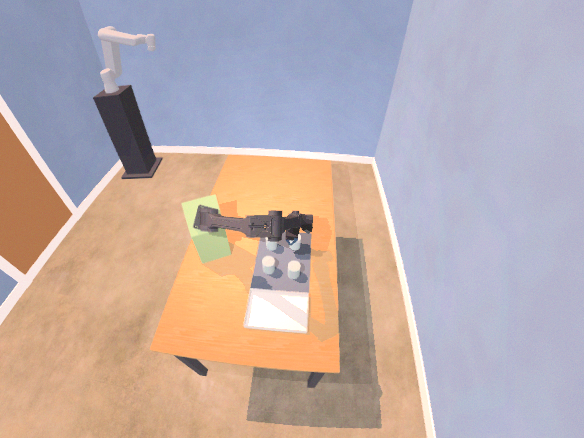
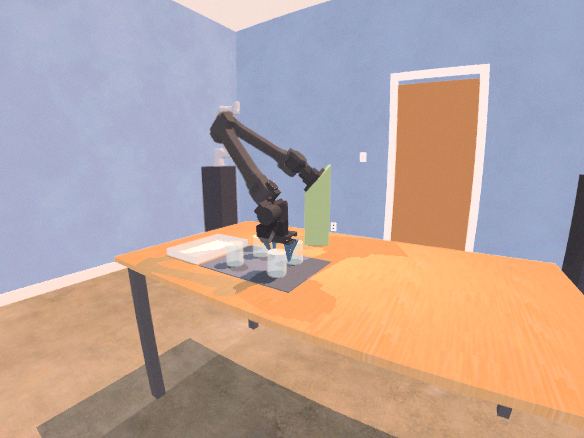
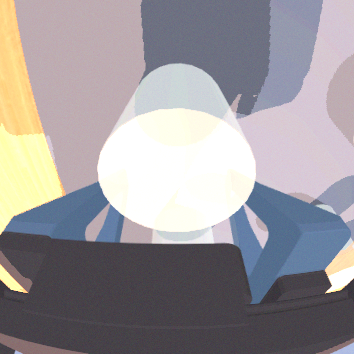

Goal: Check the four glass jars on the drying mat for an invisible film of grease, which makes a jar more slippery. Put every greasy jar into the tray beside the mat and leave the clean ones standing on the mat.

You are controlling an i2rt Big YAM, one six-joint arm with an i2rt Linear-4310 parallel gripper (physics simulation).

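Frame: origin at the arm's base, x back, y right, z up, level; centimetres.
Seen in the pictures: gripper, fingertip midpoint: (image 1: 290, 240) (image 2: 281, 259) (image 3: 176, 177); arm's base, link origin: (image 1: 204, 218) (image 2: 315, 180).
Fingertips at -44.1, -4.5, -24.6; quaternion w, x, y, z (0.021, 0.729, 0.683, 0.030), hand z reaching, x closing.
Note:
Pixels of each thing's middle, then the offset from my fingertips to it, as dx, dy, dz. Level surfaces: height alone.
- dark drying mat, surface height: dz -4.5
- front jar, body centre: (image 3: 177, 135) (image 2: 277, 262) (image 1: 295, 241) -2.6, +0.2, -0.4
- white tray, body centre: (image 2: 208, 246) (image 1: 277, 310) +8.1, +40.9, -3.4
Four pale glass jars stand upright on the dark drying mat (image 1: 281, 284) (image 2: 306, 272). My gripper (image 1: 291, 239) (image 2: 280, 253) (image 3: 176, 177) points down with its blue fingers on both sides of the front jar (image 1: 297, 244) (image 2: 276, 266) (image 3: 176, 150), the one farthest from the tray and from my base. The fingers are closed in against its sides, and it stands on the mat. The jar nearer my base (image 1: 271, 245) (image 2: 299, 251) is beside it. The other two jars, one (image 1: 269, 265) (image 2: 259, 247) and another (image 1: 294, 270) (image 2: 235, 255), stand nearer the white tray (image 1: 275, 329) (image 2: 190, 257). The tray is empty.
A green panel (image 1: 215, 250) (image 2: 318, 215) stands by my arm's base at the table edge. The tray adjoins the mat's short side. A white arm (image 1: 112, 55) on a dark column (image 1: 127, 131) (image 2: 219, 197) stands away from the table.

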